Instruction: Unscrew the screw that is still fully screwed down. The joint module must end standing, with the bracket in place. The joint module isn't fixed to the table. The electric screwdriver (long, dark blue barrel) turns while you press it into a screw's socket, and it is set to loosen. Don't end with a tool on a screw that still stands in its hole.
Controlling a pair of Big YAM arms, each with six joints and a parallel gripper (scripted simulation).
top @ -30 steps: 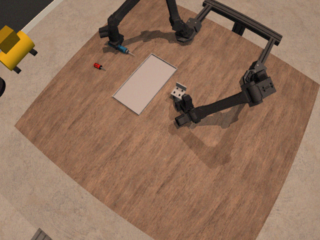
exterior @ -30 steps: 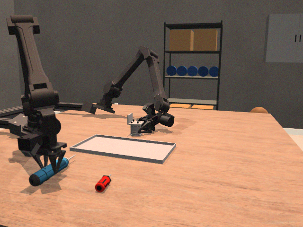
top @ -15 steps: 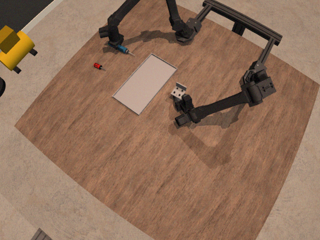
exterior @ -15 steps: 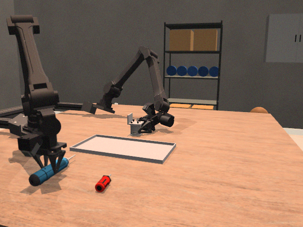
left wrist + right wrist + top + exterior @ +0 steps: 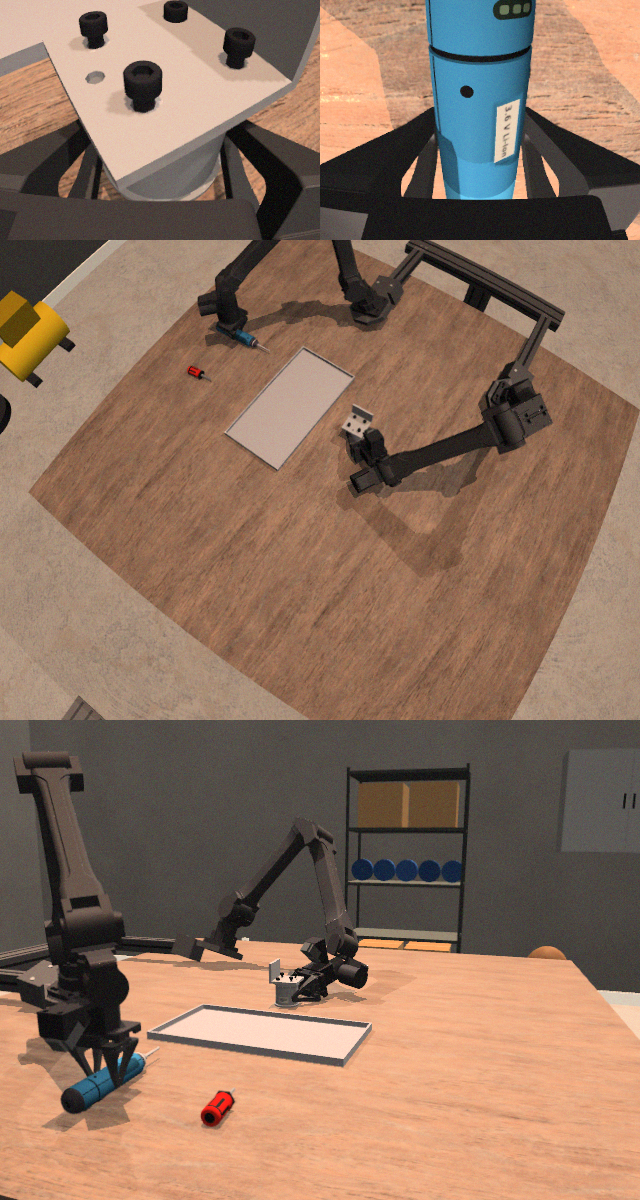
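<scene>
The joint module is 1 cm above my left hand. Also, from my left hand: shallow grey tray 22 cm to the right, 6 cm ahead, 2 cm below; pale l-shaped bracket 5 cm above; red manual screwdriver 55 cm to the right, 18 cm ahead, 1 cm below.
</scene>
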